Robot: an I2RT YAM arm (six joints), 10 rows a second.
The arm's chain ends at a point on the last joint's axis. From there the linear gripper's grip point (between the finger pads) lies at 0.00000 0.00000 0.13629 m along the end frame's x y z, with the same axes.
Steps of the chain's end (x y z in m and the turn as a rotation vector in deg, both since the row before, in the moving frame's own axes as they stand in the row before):
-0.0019, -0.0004, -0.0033, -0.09, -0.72, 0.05
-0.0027, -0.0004, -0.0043, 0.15, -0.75, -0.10
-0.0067, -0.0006, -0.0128, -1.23, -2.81, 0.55
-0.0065, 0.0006, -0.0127, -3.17, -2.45, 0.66
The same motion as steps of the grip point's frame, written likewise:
-0.0036, -0.0002, -0.0033, -0.09, -0.72, 0.05
-0.0045, -0.0008, -0.0043, 0.15, -0.75, -0.10
-0.0134, 0.0023, -0.0130, -1.23, -2.81, 0.55
-0.0124, 0.0081, -0.0130, -3.17, -2.45, 0.66

